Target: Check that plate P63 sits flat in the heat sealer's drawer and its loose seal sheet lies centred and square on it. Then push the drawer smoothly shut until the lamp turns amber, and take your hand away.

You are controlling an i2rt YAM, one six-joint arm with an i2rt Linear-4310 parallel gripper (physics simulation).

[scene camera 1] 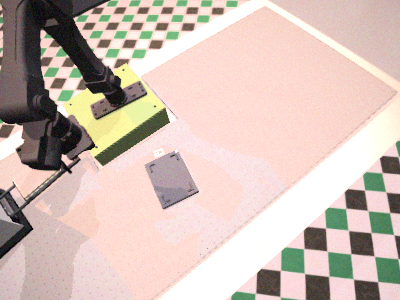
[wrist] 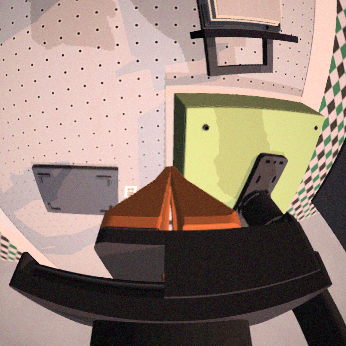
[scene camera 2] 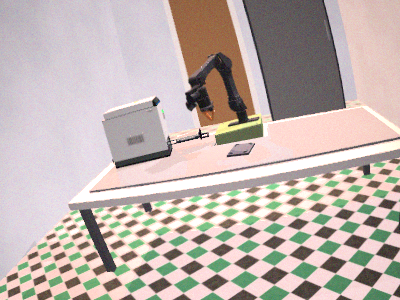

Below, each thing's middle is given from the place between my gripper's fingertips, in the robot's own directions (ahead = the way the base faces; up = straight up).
Scene:
My hand is 50 mm past the sealer drawer (wrist: 209, 30), 210 mm to the left of it and 90 mm above it.

